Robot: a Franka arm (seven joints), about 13 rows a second.
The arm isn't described. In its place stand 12 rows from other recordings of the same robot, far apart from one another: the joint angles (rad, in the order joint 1, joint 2, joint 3, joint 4, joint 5, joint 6, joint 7), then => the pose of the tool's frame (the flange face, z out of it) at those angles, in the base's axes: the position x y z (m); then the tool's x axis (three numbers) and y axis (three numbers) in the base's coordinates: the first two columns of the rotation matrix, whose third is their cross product.
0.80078, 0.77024, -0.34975, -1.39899, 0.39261, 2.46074, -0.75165 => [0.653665, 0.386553, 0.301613, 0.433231, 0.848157, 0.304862, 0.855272, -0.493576, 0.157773]
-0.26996, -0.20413, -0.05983, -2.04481, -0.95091, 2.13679, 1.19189 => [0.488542, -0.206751, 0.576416, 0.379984, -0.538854, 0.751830, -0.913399, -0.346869, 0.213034]
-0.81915, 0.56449, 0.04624, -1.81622, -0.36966, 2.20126, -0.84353 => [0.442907, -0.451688, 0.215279, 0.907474, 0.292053, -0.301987, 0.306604, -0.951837, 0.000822]
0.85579, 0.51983, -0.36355, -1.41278, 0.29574, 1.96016, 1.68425 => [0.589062, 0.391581, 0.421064, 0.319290, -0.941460, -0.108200, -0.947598, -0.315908, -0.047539]
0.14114, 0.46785, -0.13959, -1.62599, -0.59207, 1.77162, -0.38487 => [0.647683, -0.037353, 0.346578, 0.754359, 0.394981, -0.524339, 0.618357, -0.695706, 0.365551]
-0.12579, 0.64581, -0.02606, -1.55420, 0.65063, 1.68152, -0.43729 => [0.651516, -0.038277, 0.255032, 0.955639, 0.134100, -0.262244, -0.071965, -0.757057, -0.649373]
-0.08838, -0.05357, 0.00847, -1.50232, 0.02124, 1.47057, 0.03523 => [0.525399, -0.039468, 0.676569, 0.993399, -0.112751, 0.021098, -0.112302, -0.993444, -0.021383]
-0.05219, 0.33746, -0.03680, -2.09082, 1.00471, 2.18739, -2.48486 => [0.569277, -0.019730, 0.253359, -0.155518, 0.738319, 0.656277, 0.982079, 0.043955, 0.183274]
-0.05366, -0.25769, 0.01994, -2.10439, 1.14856, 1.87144, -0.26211 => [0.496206, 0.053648, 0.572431, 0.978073, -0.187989, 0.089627, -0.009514, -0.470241, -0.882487]
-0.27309, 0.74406, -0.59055, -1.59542, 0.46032, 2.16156, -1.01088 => [0.502309, -0.472472, 0.246229, 0.999550, -0.002637, -0.029887, -0.003091, -0.999881, -0.015135]
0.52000, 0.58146, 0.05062, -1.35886, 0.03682, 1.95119, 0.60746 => [0.608189, 0.384476, 0.384474, 0.997965, -0.057974, -0.026542, -0.059415, -0.996595, -0.057172]
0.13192, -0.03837, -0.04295, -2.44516, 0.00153, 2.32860, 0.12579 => [0.466491, 0.041695, 0.308766, 0.996240, -0.037974, -0.077866, -0.037530, -0.999270, 0.007153]
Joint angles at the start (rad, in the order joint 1, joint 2, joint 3, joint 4, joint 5, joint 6, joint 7):
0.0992 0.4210 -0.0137 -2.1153 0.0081 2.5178 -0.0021
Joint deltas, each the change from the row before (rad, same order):
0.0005 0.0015 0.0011 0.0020 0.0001 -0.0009 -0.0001
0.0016 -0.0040 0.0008 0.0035 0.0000 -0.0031 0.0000
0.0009 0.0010 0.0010 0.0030 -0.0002 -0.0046 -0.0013
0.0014 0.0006 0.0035 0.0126 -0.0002 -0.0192 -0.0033
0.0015 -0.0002 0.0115 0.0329 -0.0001 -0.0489 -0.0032
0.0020 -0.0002 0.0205 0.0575 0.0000 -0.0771 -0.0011
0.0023 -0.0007 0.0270 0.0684 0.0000 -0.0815 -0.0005
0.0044 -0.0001 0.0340 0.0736 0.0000 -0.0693 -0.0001
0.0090 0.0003 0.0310 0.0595 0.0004 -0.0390 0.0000
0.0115 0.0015 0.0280 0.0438 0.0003 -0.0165 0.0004
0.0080 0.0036 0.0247 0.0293 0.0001 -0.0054 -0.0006
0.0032 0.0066 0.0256 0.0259 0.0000 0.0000 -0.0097
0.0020 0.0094 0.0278 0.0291 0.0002 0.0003 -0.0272
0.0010 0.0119 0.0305 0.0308 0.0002 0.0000 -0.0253
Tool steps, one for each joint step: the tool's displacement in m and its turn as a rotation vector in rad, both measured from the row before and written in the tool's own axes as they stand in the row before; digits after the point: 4 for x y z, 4 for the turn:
0.0005 -0.0009 0.0002 0.0005 -0.0004 -0.0015
0.0014 -0.0014 -0.0034 0.0004 0.0044 -0.0024
0.0005 -0.0011 -0.0002 0.0003 -0.0026 -0.0033
0.0025 -0.0029 -0.0028 0.0013 -0.0072 -0.0081
0.0065 -0.0077 -0.0087 0.0046 -0.0158 -0.0156
0.0111 -0.0133 -0.0166 0.0078 -0.0195 -0.0225
0.0124 -0.0175 -0.0222 0.0097 -0.0125 -0.0285
0.0131 -0.0231 -0.0262 0.0116 0.0041 -0.0369
0.0110 -0.0244 -0.0229 0.0109 0.0197 -0.0381
0.0089 -0.0243 -0.0171 0.0105 0.0250 -0.0371
0.0065 -0.0199 -0.0102 0.0103 0.0197 -0.0311
0.0063 -0.0172 -0.0073 0.0117 0.0191 -0.0357
0.0072 -0.0174 -0.0070 0.0138 0.0203 -0.0532
0.0080 -0.0179 -0.0062 0.0161 0.0199 -0.0518

